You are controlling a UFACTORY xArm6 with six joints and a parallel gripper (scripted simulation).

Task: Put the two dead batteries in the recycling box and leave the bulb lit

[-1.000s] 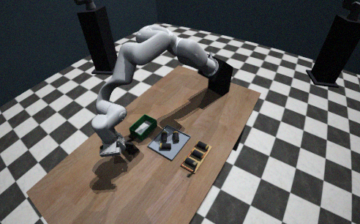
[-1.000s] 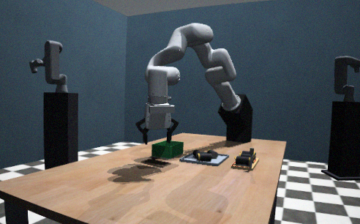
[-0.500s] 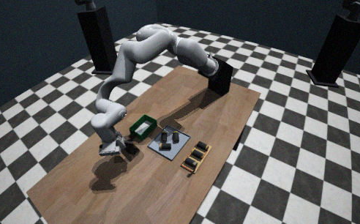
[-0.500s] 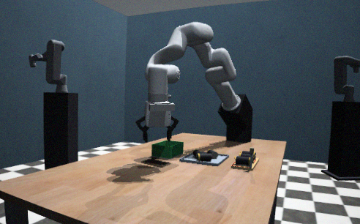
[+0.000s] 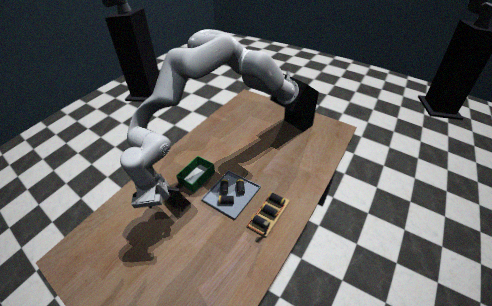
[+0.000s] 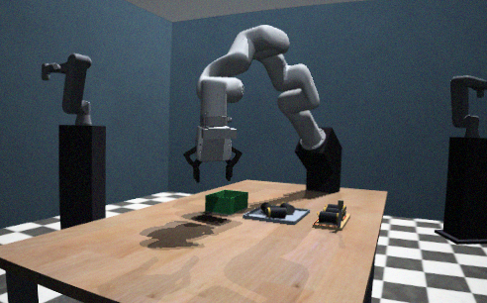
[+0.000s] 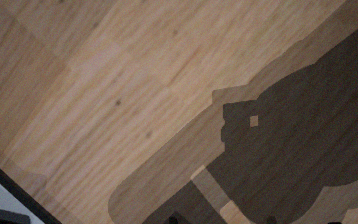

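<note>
Now: the grey tray 19 cm behind my hand, 21 cm to the left of it and 15 cm below it. Round my hand: green recycling box: 25 cm behind, 3 cm to the left, 14 cm below.
</note>
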